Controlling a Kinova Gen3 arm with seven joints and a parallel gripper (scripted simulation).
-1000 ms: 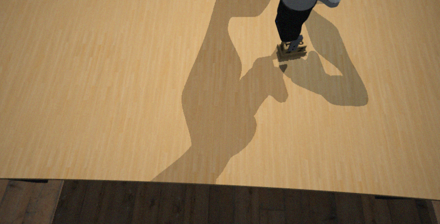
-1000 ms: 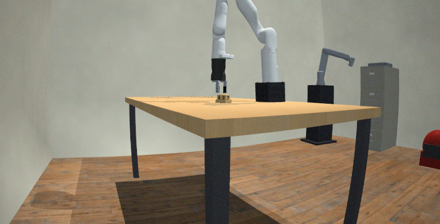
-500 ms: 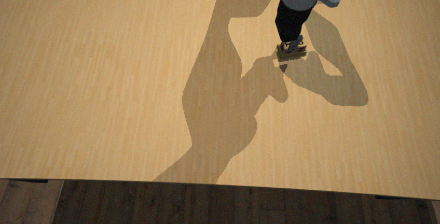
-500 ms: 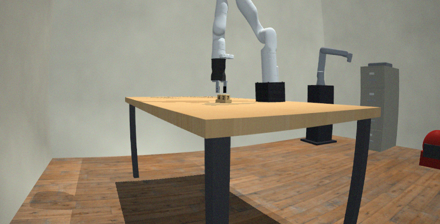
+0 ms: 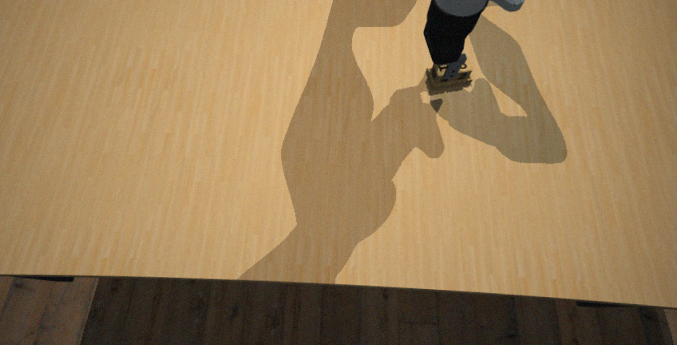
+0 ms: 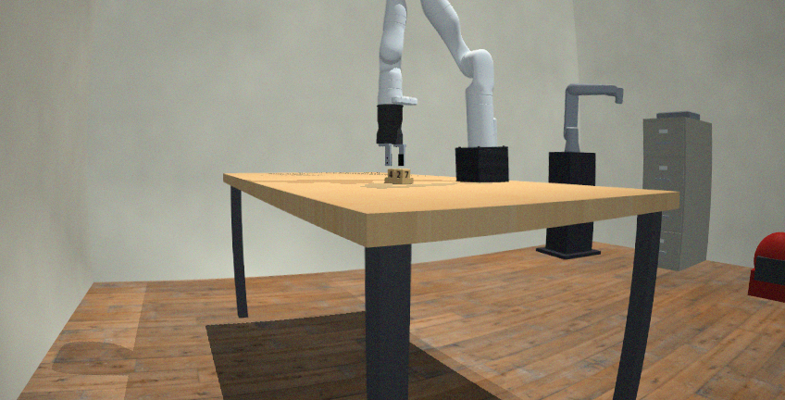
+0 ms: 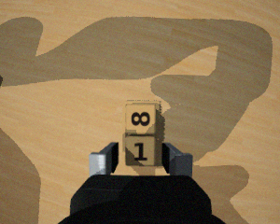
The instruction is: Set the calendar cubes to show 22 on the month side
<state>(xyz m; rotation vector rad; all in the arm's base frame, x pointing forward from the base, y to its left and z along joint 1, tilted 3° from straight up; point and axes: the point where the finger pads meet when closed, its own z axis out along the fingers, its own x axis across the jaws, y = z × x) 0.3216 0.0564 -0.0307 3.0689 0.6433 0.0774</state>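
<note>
Now: hand 10 mm past the wooden number cube, 30 mm to the right of it and 40 mm above it. Round my hand: wooden calendar tray (10 mm behind, 20 mm to the left, 60 mm below).
</note>
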